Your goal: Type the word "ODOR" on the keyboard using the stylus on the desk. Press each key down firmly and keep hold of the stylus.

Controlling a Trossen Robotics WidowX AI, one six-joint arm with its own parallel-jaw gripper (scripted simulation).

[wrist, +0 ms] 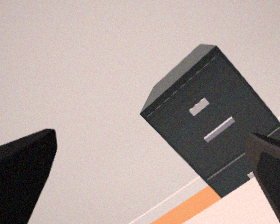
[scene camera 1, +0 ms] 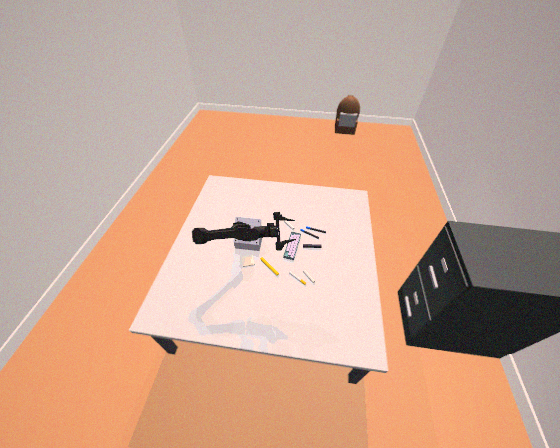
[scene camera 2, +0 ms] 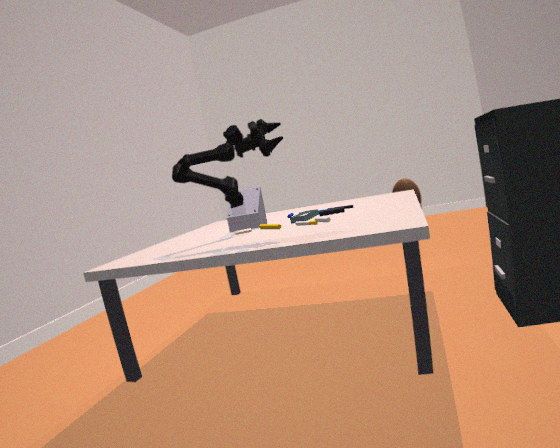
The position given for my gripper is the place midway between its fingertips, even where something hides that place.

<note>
My gripper point(scene camera 2: 281, 130) is open, with nothing in its grasp.
My gripper shows as well in the wrist view point(wrist: 153, 141).
</note>
